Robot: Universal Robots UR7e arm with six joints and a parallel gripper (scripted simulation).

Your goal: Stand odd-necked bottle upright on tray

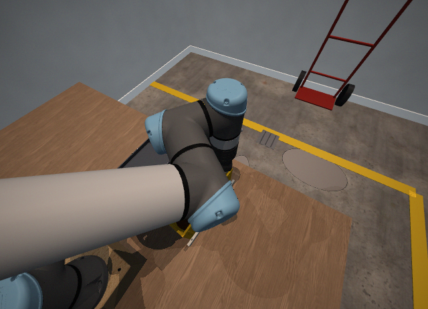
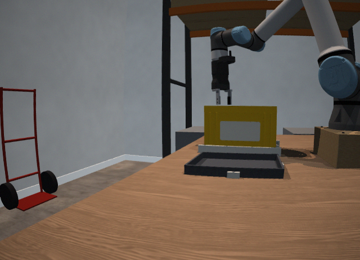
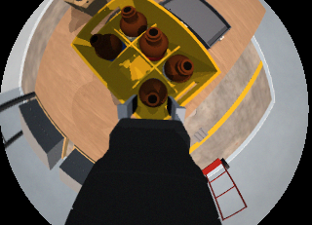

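Now: the yellow crate 120 mm below my hand, 90 mm behind it and 50 mm to the left of it. Also, from my hand: glass bottle: 180 mm behind, 110 mm below; dark tray: 340 mm to the left, 190 mm below, 110 mm behind.
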